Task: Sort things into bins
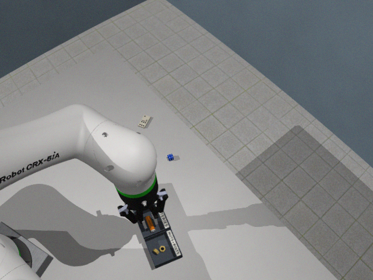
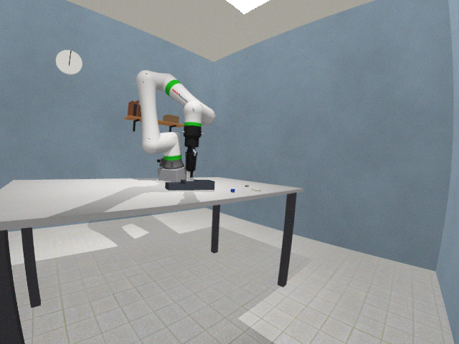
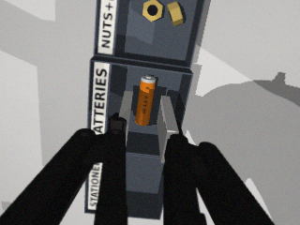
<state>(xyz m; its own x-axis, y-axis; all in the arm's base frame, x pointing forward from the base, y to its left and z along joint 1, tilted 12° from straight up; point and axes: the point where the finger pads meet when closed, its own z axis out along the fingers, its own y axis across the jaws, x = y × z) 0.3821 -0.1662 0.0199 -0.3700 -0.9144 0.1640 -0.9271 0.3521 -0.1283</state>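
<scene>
Now: hand 10 mm short of the dark three-part bin and 40 mm above it. Also, from my hand: orange battery (50 mm below); then cream domino (240 mm ahead, 290 mm to the left, 60 mm below); then blue die (200 mm ahead, 120 mm to the left, 50 mm below).
</scene>
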